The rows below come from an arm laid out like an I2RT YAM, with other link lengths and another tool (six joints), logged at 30 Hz.
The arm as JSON. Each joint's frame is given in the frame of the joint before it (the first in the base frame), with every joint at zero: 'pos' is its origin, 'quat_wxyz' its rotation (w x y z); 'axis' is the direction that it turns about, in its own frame. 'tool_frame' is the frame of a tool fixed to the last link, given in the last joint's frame.
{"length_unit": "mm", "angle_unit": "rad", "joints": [
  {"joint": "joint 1", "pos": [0.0, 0.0, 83.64], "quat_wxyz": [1.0, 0.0, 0.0, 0.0], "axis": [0.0, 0.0, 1.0]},
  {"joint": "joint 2", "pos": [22.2, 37.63, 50.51], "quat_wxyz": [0.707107, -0.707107, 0.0, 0.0], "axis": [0.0, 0.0, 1.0]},
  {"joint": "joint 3", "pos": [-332.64, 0.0, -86.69], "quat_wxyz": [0.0, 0.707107, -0.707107, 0.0], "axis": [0.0, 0.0, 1.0]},
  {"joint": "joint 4", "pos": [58.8, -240.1, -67.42], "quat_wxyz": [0.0, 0.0, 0.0, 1.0], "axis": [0.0, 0.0, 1.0]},
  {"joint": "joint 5", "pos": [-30.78, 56.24, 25.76], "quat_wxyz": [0.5, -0.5, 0.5, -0.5], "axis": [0.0, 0.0, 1.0]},
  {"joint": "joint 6", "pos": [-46.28, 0.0, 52.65], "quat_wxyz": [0.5, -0.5, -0.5, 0.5], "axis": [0.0, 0.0, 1.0]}
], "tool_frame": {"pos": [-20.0, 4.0, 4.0], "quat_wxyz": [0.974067, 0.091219, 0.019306, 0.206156]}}
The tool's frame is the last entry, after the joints.
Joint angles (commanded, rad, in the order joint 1, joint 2, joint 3, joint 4, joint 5, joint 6), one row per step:
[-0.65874 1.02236 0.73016 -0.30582 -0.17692 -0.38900]
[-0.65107 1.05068 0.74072 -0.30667 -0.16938 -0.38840]
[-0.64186 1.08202 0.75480 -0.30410 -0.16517 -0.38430]
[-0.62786 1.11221 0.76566 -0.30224 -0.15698 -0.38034]
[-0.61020 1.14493 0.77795 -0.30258 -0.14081 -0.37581]
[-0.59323 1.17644 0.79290 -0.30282 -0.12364 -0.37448]
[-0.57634 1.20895 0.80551 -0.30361 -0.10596 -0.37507]
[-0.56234 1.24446 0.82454 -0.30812 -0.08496 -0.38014]
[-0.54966 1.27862 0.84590 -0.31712 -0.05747 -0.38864]
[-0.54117 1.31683 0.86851 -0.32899 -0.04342 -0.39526]
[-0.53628 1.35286 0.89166 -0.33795 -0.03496 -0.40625]
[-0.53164 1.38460 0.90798 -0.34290 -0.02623 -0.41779]
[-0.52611 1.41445 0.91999 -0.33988 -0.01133 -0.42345]
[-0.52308 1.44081 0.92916 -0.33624 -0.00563 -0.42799]
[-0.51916 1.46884 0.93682 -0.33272 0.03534 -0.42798]
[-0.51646 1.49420 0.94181 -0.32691 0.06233 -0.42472]
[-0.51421 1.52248 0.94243 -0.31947 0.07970 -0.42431]
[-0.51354 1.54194 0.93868 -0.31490 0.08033 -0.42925]
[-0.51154 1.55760 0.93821 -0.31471 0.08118 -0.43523]
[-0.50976 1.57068 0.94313 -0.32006 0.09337 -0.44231]
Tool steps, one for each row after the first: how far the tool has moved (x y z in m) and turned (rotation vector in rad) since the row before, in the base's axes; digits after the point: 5 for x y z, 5 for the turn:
[0.00583 -0.00322 -0.00111 0.00837 0.01717 0.00114]
[0.00713 -0.00352 -0.00046 0.00992 0.01178 0.00343]
[0.00726 -0.00250 -0.00160 0.00932 0.01562 0.00510]
[0.00795 -0.00233 -0.00197 0.00726 0.02115 0.00213]
[0.00806 -0.00227 -0.00109 0.00158 0.01951 0.00277]
[0.00810 -0.00200 -0.00231 0.00155 0.02371 0.00371]
[0.00866 -0.00298 -0.00135 -0.00378 0.02676 0.00150]
[0.00817 -0.00310 -0.00087 -0.00986 0.03108 -0.00193]
[0.00873 -0.00362 -0.00206 0.00169 0.03072 0.00291]
[0.00847 -0.00397 -0.00158 -0.00081 0.02543 0.00671]
[0.00727 -0.00324 -0.00272 -0.00210 0.02450 0.00697]
[0.00687 -0.00308 -0.00331 -0.00535 0.02017 -0.00040]
[0.00591 -0.00272 -0.00360 0.00047 0.01534 0.00261]
[0.00476 -0.00382 -0.00427 -0.01845 0.03002 -0.02293]
[0.00434 -0.00315 -0.00457 -0.00901 0.02170 -0.01716]
[0.00448 -0.00276 -0.00681 -0.00156 0.02409 -0.00901]
[0.00265 -0.00123 -0.00614 0.00629 0.01831 0.00417]
[0.00245 -0.00065 -0.00442 0.00434 0.01640 0.00625]
[0.00209 -0.00113 -0.00230 -0.00531 0.01917 0.00030]

